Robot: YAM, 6 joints.
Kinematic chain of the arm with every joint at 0, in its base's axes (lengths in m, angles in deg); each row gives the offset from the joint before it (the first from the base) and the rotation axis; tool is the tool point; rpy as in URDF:
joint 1: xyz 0 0 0.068 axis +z
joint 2: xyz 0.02 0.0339 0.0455 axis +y
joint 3: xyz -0.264 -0.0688 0 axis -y
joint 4: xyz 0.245 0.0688 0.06 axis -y
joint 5: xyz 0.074 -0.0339 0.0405 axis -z
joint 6: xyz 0.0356 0 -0.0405 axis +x
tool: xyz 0 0 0 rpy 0 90 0
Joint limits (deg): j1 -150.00..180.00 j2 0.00..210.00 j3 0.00..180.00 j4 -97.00..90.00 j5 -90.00..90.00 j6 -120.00..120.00
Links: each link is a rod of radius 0.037 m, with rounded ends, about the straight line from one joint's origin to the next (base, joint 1, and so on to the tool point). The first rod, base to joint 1, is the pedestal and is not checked.
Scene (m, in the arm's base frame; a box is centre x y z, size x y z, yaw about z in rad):
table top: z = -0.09
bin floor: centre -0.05 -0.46 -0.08 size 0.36 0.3 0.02 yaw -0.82
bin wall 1: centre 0.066 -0.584 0 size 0.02 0.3 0.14 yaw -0.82
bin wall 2: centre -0.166 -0.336 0 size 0.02 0.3 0.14 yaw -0.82
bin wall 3: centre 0.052 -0.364 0 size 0.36 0.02 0.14 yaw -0.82
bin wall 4: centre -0.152 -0.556 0 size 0.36 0.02 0.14 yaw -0.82
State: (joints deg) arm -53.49 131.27 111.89 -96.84 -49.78 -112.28
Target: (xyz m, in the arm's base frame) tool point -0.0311 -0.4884 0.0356
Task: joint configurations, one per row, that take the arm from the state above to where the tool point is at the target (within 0.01 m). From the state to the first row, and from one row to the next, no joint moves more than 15 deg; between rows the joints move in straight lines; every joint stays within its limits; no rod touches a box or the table.
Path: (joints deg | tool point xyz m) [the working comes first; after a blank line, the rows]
Joints at the target: -96.68 159.97 129.58 -71.94 -46.69 -112.28
Straight joint move there: touches bin wall 3.

1: -67.90 135.51 118.70 -90.07 -48.98 -112.28 | 0.1874 -0.3901 0.1919
2: -82.30 139.74 125.51 -83.30 -48.18 -112.28 | 0.0880 -0.4532 0.1852
3: -96.71 143.98 132.32 -76.53 -47.39 -112.28 | -0.0311 -0.4884 0.1799
4: -96.70 151.97 130.95 -74.24 -47.04 -112.28 | -0.0318 -0.4939 0.1078
5: -96.68 159.97 129.58 -71.94 -46.69 -112.28 | -0.0311 -0.4884 0.0356

